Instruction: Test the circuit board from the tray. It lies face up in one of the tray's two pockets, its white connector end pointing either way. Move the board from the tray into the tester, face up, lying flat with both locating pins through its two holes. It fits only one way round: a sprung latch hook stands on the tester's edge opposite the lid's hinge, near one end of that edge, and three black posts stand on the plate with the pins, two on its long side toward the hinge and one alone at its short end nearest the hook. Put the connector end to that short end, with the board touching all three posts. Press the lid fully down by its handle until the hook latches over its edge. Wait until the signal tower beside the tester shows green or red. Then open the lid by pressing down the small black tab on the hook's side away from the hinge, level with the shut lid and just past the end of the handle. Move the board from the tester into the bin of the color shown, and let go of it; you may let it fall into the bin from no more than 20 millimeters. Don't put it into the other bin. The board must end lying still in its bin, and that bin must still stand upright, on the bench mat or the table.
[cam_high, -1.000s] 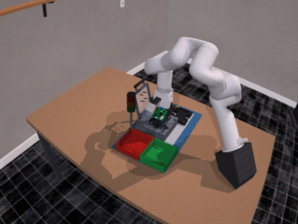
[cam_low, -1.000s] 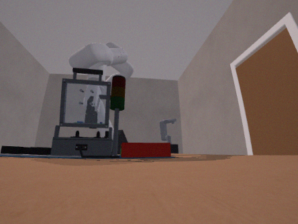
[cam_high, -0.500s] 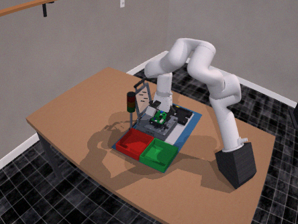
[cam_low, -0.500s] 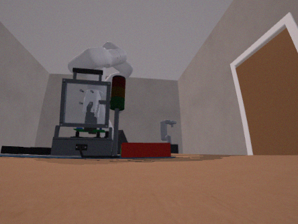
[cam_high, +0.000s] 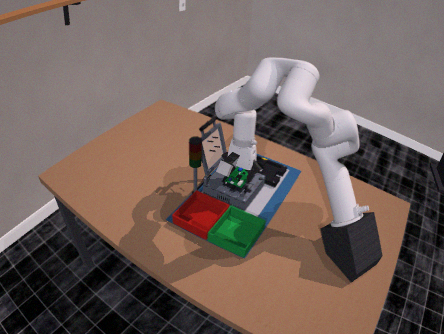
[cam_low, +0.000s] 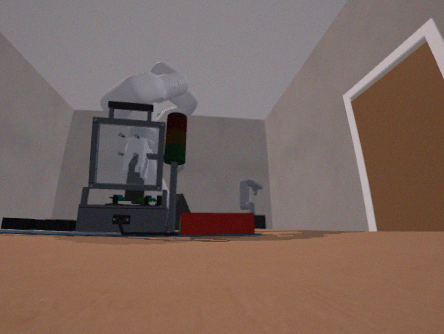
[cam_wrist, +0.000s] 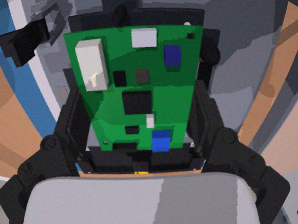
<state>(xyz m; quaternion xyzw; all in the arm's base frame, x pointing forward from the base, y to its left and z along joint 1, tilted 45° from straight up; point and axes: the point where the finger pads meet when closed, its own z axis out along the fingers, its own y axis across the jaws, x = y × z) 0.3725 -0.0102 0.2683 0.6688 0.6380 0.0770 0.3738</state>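
My gripper is now right at the green circuit board. Round my hand: tester lid 12 cm ahead, 3 cm to the right, 9 cm above; black latch block 5 cm behind, 7 cm to the left; tester plate 1 cm ahead, 2 cm below.
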